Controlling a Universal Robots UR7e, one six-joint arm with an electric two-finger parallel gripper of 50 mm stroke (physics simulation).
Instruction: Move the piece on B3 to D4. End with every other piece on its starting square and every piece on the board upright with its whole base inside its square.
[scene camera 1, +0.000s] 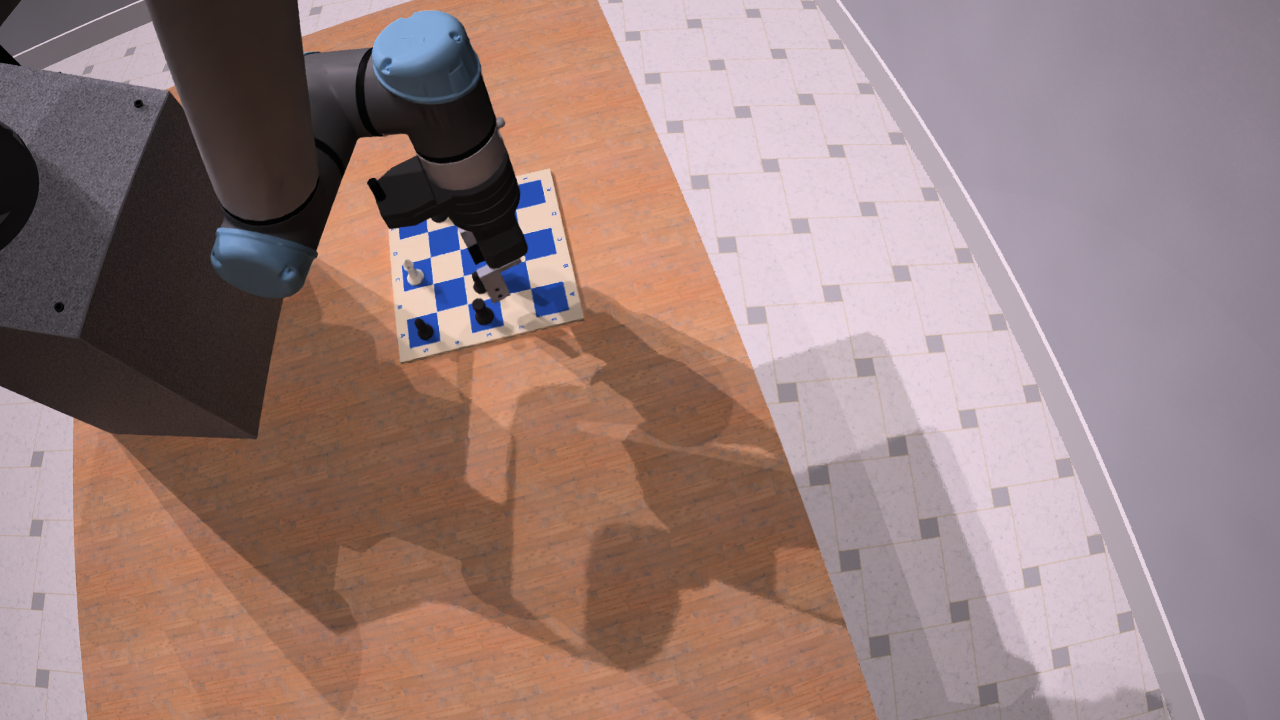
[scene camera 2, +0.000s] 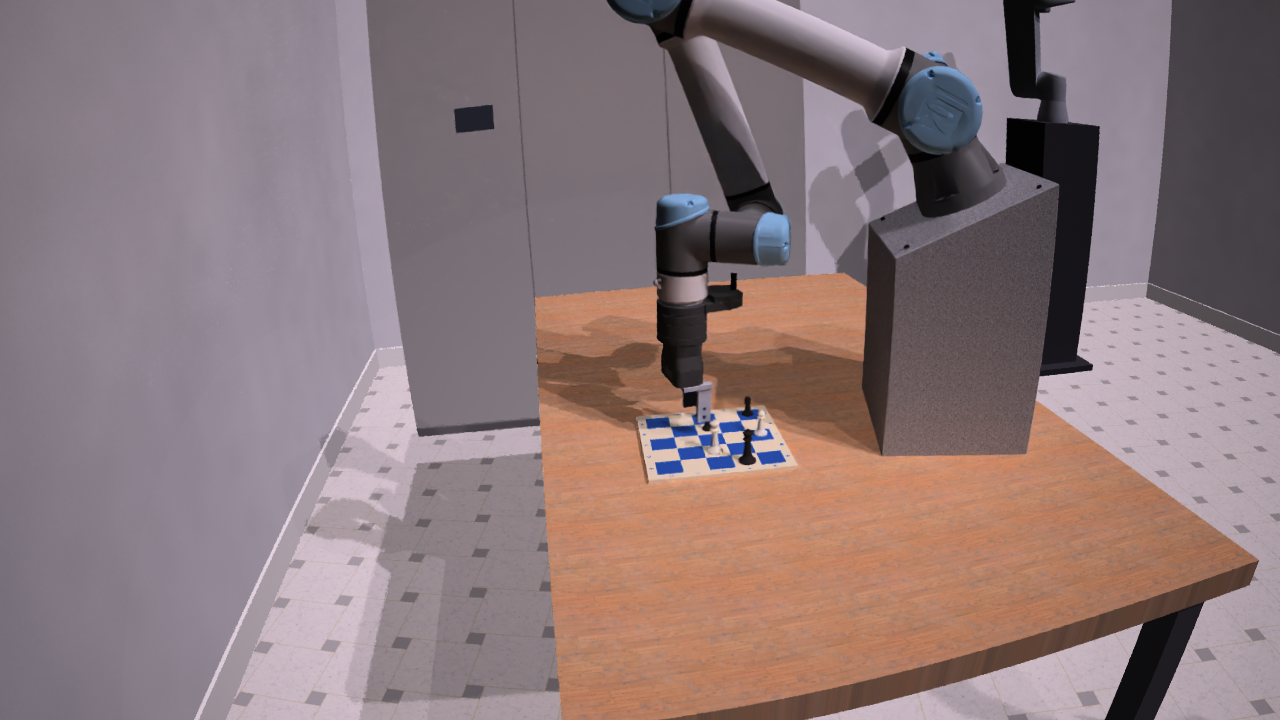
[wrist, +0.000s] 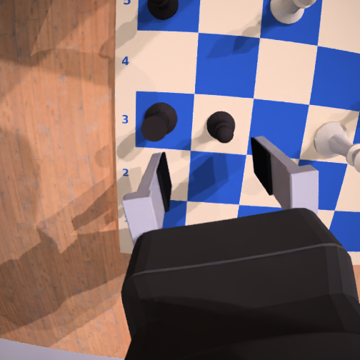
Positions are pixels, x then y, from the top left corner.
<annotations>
My gripper shows in scene camera 1 (491, 277), in scene camera 2 and in the wrist view. A board shows in scene camera 1 (543, 290), in scene camera 2 and in the wrist view. One and the same spot on the board: (wrist: 282, 81) is (scene camera 2: 731, 437). The same spot on my gripper: (wrist: 293, 186) is (scene camera 2: 708, 381).
</annotations>
